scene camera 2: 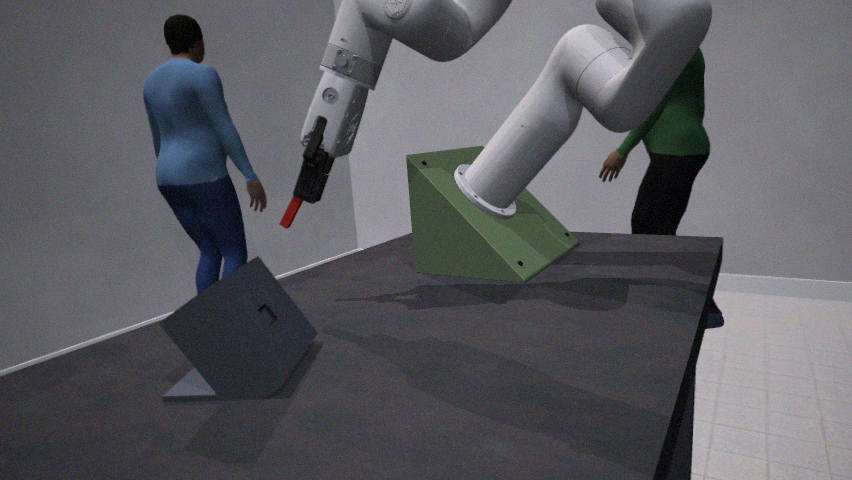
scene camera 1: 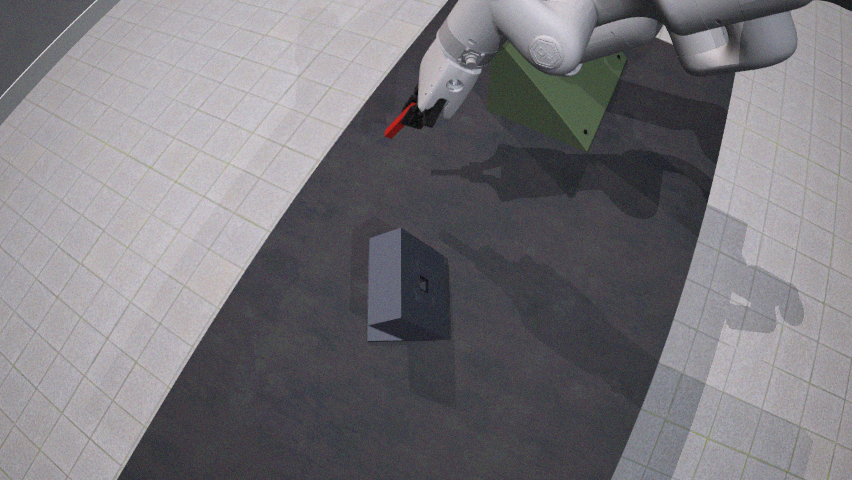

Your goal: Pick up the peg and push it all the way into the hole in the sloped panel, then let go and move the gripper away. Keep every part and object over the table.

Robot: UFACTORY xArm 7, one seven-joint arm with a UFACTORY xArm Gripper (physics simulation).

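Frame: origin at the arm's base, x right, y ahead, z up, level; metres.
Where they show: gripper, fingertip midpoint: (scene camera 2: pixel 306 198) (scene camera 1: pixel 410 119); arm's base at its link origin: (scene camera 2: pixel 484 193).
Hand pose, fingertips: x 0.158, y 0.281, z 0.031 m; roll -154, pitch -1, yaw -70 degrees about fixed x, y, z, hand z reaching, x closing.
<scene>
Things, the pixels of their top centre, and the offset from my fingertips. Level surfaces: height alone.
- red peg at its top centre: (scene camera 1: pixel 399 105) (scene camera 2: pixel 293 175) dx +0.013, dy +0.005, dz +0.034 m
- blue-grey sloped panel at its top centre: (scene camera 2: pixel 234 270) (scene camera 1: pixel 401 271) dx -0.069, dy +0.207, dz -0.044 m
- dark table at its surface level: dz -0.150 m
A red peg (scene camera 1: pixel 397 122) (scene camera 2: pixel 290 212) sticks out of the fingertips of my gripper (scene camera 1: pixel 413 113) (scene camera 2: pixel 309 190). My gripper is shut on the peg and holds it high above the table, tilted, with its free end pointing down and to the left in both views. The blue-grey sloped panel (scene camera 1: pixel 430 310) (scene camera 2: pixel 232 339) stands on the table, in scene camera 2 below and to the left of the peg. Its small square hole (scene camera 1: pixel 423 284) (scene camera 2: pixel 267 314) is open and dark. The peg and the panel are well apart.
The green wedge base (scene camera 1: pixel 512 101) (scene camera 2: pixel 453 238) carries the arm at the back of the dark table (scene camera 1: pixel 286 405) (scene camera 2: pixel 536 429). A person in blue (scene camera 2: pixel 189 119) stands behind the table at the left, and a person in green (scene camera 2: pixel 679 131) stands behind it at the right.
</scene>
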